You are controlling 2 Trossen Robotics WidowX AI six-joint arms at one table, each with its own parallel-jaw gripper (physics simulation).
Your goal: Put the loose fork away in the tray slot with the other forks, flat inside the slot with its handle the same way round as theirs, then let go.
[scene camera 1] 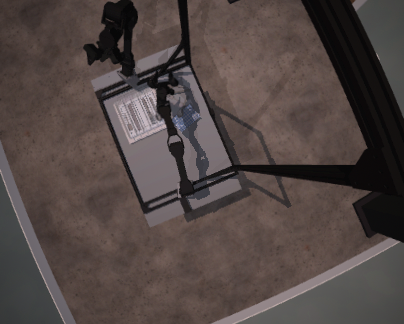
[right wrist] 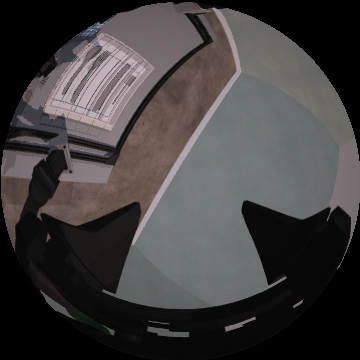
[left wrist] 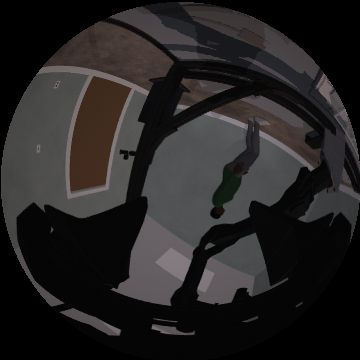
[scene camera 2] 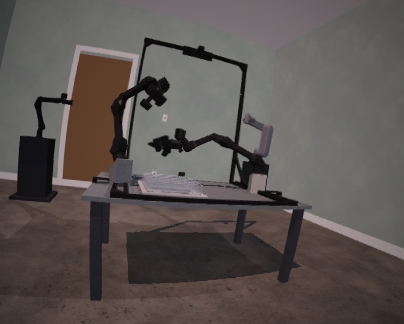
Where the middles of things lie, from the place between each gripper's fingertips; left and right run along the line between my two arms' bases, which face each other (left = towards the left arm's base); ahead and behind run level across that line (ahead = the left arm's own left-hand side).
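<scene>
White cutlery tray (scene camera 1: pixel 135 100): my right gripper 1 cm past it, 13 cm to the right of it, 43 cm above it. Left hand, from the white cutlery tray: 80 mm to the right of it, 280 mm short of it, 220 mm above it.
</scene>
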